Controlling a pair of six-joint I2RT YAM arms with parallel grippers.
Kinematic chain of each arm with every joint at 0, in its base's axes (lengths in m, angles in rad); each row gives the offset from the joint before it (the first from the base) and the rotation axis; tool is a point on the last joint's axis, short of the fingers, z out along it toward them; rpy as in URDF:
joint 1: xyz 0 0 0.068 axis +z
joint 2: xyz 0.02 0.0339 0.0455 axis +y
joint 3: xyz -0.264 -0.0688 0 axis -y
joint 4: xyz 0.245 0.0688 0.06 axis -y
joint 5: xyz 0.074 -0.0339 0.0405 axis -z
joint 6: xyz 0.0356 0 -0.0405 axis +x
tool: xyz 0 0 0 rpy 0 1.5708 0
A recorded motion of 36 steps. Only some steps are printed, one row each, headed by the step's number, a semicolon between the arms.
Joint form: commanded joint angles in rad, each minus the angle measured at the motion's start. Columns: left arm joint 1, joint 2, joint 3, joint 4, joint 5, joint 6; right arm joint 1, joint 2, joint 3, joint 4, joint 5, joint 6.
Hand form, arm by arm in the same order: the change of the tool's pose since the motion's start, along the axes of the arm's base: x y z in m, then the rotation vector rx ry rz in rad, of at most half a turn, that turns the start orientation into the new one. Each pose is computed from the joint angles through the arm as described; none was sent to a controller.
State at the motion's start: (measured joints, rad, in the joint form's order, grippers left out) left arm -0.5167 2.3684 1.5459 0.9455 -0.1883 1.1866; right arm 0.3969 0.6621 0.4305 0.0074 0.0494 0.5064
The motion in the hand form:
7: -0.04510 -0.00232 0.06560 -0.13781 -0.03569 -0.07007; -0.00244 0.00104 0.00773 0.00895 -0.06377 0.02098
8: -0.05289 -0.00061 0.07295 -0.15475 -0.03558 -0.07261; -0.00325 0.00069 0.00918 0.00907 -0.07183 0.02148
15: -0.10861 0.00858 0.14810 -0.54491 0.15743 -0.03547; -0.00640 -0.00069 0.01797 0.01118 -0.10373 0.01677
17: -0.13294 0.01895 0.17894 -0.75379 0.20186 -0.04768; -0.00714 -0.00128 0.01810 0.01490 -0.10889 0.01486
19: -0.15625 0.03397 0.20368 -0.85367 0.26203 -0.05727; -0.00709 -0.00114 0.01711 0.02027 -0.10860 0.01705
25: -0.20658 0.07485 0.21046 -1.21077 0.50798 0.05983; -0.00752 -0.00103 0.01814 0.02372 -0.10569 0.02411
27: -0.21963 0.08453 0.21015 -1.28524 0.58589 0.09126; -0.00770 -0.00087 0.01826 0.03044 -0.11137 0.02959
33: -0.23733 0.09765 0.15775 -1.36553 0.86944 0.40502; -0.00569 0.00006 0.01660 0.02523 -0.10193 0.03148
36: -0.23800 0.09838 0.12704 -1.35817 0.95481 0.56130; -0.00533 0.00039 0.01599 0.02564 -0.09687 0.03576
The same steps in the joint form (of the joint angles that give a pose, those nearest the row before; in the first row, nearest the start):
7: -0.0493 -0.2314 -0.1468 -0.0022 0.0043 -0.1035; 0.0096 -0.0193 0.0005 0.0432 -0.0080 -0.0186
8: -0.0554 -0.2680 -0.1758 -0.0036 -0.0019 -0.1173; 0.0096 -0.0254 0.0021 0.0432 -0.0080 -0.0216
15: -0.1198 -0.5655 -0.2451 -0.2987 -0.1567 -0.5457; 0.0111 -0.0469 0.0205 0.0340 -0.0004 -0.0309
17: -0.1382 -0.6822 -0.2649 -0.3791 -0.1965 -0.7495; 0.0096 -0.0530 0.0175 0.0370 -0.0003 -0.0294
19: -0.1444 -0.8003 -0.2789 -0.5124 -0.1983 -0.8731; 0.0096 -0.0531 0.0129 0.0431 -0.0033 -0.0247
25: -0.1460 -1.0458 -0.3769 -0.8698 -0.2551 -1.3579; 0.0096 -0.0546 0.0174 0.0355 -0.0110 -0.0217
27: -0.1460 -1.1025 -0.3893 -0.9832 -0.2428 -1.4776; 0.0096 -0.0561 0.0144 0.0447 -0.0172 -0.0186
33: -0.1460 -1.1367 -0.4598 -1.3531 -0.2259 -1.8090; 0.0096 -0.0423 0.0144 0.0478 -0.0187 -0.0201
36: -0.1445 -1.1015 -0.4997 -1.4499 -0.2183 -1.9135; 0.0096 -0.0393 0.0144 0.0462 -0.0233 -0.0186

